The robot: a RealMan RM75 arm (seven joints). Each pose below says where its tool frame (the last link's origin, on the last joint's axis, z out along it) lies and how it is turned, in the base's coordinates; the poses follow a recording.
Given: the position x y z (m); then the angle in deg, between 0 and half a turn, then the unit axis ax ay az.
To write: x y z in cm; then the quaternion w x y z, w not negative. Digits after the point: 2 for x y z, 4 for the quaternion.
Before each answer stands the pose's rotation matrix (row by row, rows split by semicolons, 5 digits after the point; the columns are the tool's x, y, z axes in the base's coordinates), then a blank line. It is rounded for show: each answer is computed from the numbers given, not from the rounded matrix.
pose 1, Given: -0.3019 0.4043 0.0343 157.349 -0.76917 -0.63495 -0.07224
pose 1, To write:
0.21474 0.96692 -0.13769; 0.91128 -0.14764 0.38442; 0.35137 -0.20802 -0.91283

-30.19 40.43 3.43 0.1964 -0.7542 -0.6226 -0.0708
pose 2, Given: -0.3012 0.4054 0.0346 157.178 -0.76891 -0.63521 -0.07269
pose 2, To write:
0.21445 0.96680 -0.13897; 0.91041 -0.14632 0.38697; 0.35379 -0.20950 -0.91156

-30.12 40.54 3.46 0.1978 -0.7537 -0.6227 -0.0713
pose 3, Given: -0.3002 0.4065 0.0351 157.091 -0.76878 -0.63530 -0.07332
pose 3, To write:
0.21430 0.96683 -0.13901; 0.90974 -0.14575 0.38875; 0.35559 -0.20978 -0.91080

-30.02 40.65 3.51 0.1986 -0.7535 -0.6226 -0.0719
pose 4, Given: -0.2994 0.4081 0.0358 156.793 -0.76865 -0.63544 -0.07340
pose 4, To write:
0.21476 0.96627 -0.14213; 0.90842 -0.14419 0.39240; 0.35867 -0.21338 -0.90875

-29.94 40.81 3.58 0.2011 -0.7529 -0.6225 -0.0719
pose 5, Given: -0.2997 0.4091 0.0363 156.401 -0.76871 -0.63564 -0.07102
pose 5, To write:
0.21605 0.96482 -0.14985; 0.90795 -0.14208 0.39425; 0.35909 -0.22123 -0.90670

-29.97 40.91 3.63 0.2045 -0.7525 -0.6222 -0.0695
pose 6, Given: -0.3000 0.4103 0.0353 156.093 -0.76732 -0.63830 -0.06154
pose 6, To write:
0.21285 0.96248 -0.16828; 0.91261 -0.13430 0.38615; 0.34906 -0.23577 -0.90695

-30.00 41.03 3.53 0.2071 -0.7507 -0.6245 -0.0602
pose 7, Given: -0.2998 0.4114 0.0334 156.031 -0.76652 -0.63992 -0.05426
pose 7, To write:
0.21068 0.96077 -0.18037; 0.91669 -0.13008 0.37784; 0.33956 -0.24494 -0.90813

-29.98 41.14 3.34 0.2076 -0.7498 -0.6260 -0.0531
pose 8, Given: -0.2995 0.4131 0.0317 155.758 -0.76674 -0.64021 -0.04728
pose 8, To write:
0.21213 0.95788 -0.19356; 0.91906 -0.12822 0.37269; 0.33217 -0.25695 -0.90755

-29.95 41.31 3.17 0.2100 -0.7496 -0.6259 -0.0462
